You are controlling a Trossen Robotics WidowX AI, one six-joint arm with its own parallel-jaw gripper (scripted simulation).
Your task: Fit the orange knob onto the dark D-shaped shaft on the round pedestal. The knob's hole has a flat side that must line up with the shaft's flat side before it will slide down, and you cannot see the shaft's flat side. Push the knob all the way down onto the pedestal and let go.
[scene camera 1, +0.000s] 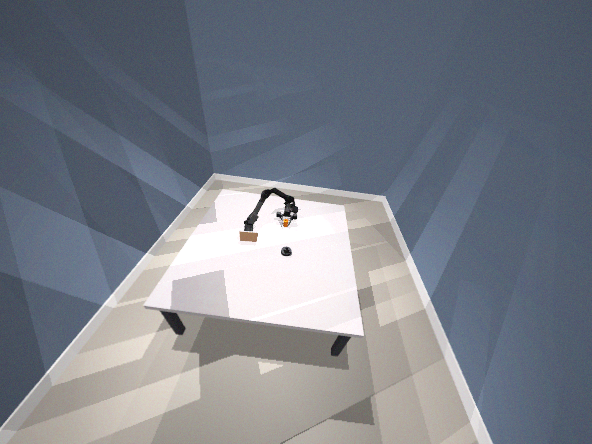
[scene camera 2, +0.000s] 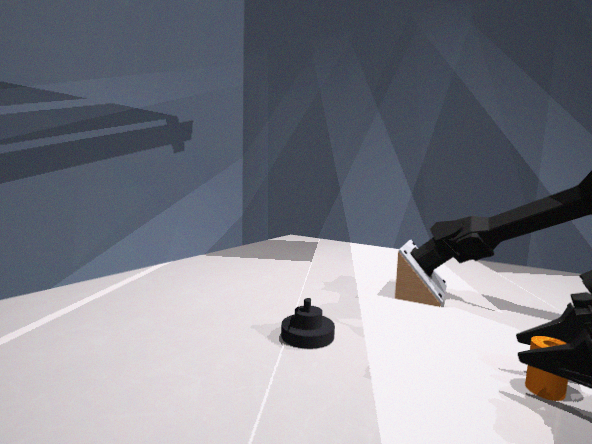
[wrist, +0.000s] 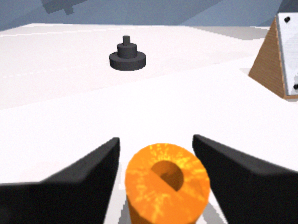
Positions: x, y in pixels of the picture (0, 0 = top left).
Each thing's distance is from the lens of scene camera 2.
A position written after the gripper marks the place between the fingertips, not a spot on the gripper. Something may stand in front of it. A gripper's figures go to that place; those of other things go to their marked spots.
gripper (scene camera 2: 517, 347): 51 cm
orange knob (scene camera 2: 544, 384): 51 cm
